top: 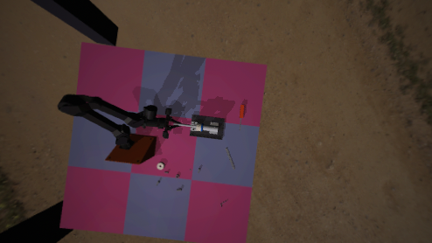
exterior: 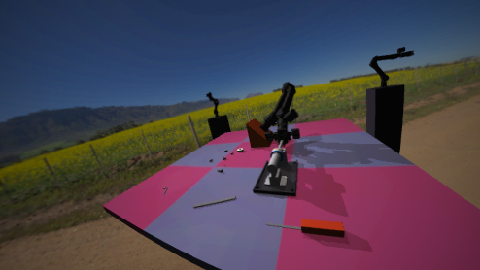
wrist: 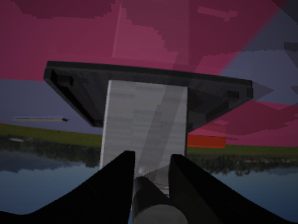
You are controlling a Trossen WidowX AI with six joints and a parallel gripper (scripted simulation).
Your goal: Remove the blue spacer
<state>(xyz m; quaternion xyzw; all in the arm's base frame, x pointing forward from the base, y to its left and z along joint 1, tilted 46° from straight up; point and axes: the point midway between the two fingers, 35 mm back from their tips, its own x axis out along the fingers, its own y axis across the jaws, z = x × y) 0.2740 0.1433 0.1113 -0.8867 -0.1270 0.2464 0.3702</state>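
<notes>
My gripper tip is 140 mm short of the blue spacer, 10 mm to the right of it and 20 mm below it. Round my gripper tip: white ring 110 mm behind, 310 mm to the right, 60 mm below; then screwdriver 400 mm ahead, 110 mm to the left, 60 mm below.
</notes>
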